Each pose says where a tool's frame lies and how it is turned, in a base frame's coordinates. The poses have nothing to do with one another.
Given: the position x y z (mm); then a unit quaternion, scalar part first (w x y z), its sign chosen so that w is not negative.
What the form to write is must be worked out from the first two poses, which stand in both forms.
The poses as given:
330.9 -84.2 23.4 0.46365 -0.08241 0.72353 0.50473
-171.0 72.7 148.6 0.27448 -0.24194 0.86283 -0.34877
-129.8 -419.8 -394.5 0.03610 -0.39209 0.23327 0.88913
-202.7 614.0 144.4 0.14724 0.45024 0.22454 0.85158
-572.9 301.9 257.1 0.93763 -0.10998 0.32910 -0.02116
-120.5 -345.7 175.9 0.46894 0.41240 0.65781 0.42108
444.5 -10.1 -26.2 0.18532 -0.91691 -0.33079 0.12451
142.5 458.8 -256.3 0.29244 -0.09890 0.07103 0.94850
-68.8 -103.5 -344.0 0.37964 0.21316 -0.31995 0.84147
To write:
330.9 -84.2 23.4 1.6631 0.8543 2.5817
-171.0 72.7 148.6 -2.2605 0.3098 -2.4479
-129.8 -419.8 -394.5 0.5849 0.7953 -2.9712
-202.7 614.0 144.4 0.8065 -0.7764 2.4537
-572.9 301.9 257.1 -0.2823 0.6592 -0.1423
-120.5 -345.7 175.9 1.7859 0.2730 1.8013
444.5 -10.1 -26.2 -2.7031 0.1059 0.7161
142.5 458.8 -256.3 0.0791 0.2312 2.5526
-68.8 -103.5 -344.0 -0.4910 -0.6456 2.4612

